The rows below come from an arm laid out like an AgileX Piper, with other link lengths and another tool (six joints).
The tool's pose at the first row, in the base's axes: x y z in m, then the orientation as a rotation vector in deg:
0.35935, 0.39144, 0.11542, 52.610, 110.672, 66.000
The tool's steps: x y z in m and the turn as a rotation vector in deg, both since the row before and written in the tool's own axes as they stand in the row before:
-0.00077, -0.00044, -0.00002, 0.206, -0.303, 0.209
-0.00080, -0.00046, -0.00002, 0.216, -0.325, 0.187
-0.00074, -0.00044, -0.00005, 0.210, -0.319, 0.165
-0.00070, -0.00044, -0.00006, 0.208, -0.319, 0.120
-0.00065, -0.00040, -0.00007, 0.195, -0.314, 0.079
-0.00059, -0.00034, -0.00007, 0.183, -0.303, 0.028
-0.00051, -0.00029, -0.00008, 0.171, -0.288, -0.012
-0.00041, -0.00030, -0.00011, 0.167, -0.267, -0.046
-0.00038, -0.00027, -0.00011, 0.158, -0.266, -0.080
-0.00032, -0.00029, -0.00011, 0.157, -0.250, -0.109
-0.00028, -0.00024, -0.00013, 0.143, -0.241, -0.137
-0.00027, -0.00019, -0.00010, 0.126, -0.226, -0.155
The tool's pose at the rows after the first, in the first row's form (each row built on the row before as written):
0.35963, 0.39063, 0.11518, 53.066, 110.529, 65.739
0.35991, 0.38979, 0.11493, 53.512, 110.381, 65.442
0.36013, 0.38899, 0.11470, 53.928, 110.238, 65.141
0.36032, 0.38822, 0.11446, 54.294, 110.104, 64.815
0.36048, 0.38750, 0.11425, 54.607, 109.975, 64.480
0.36062, 0.38685, 0.11409, 54.854, 109.859, 64.133
0.36072, 0.38628, 0.11396, 55.046, 109.757, 63.784
0.36075, 0.38578, 0.11382, 55.191, 109.678, 63.433
0.36077, 0.38532, 0.11370, 55.294, 109.602, 63.071
0.36075, 0.38490, 0.11355, 55.360, 109.546, 62.704
0.36071, 0.38453, 0.11344, 55.385, 109.495, 62.340
0.36070, 0.38419, 0.11337, 55.375, 109.448, 61.990

